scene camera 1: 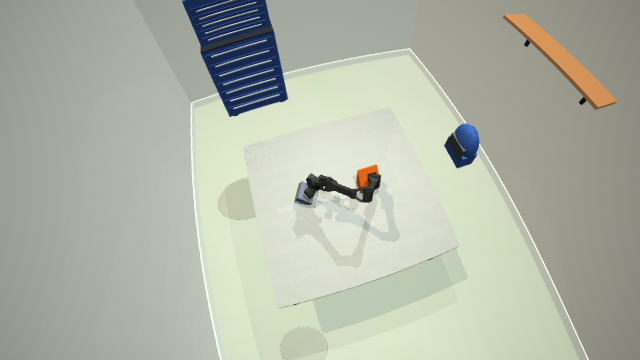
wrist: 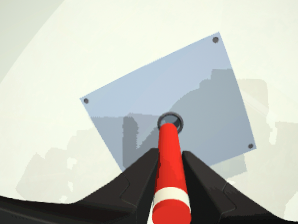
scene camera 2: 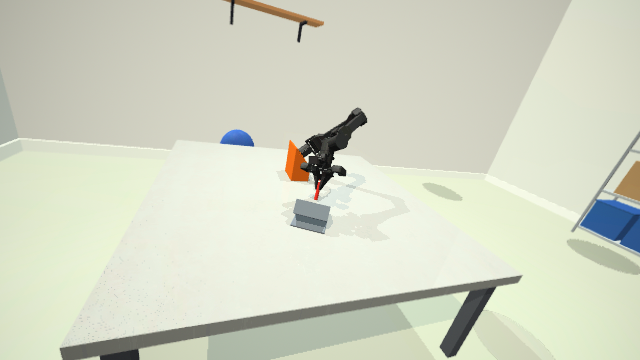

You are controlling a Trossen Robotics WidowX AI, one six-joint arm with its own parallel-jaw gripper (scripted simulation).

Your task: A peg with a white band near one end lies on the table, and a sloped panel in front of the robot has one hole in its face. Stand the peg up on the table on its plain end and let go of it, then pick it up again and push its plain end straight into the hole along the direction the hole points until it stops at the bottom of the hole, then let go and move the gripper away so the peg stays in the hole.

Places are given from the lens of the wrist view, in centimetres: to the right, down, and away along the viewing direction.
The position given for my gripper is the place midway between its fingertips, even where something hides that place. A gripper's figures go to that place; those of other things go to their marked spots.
my gripper [wrist: 169, 156]: 1, 2, 9
grey sloped panel [wrist: 197, 82]: 4, -2, 14
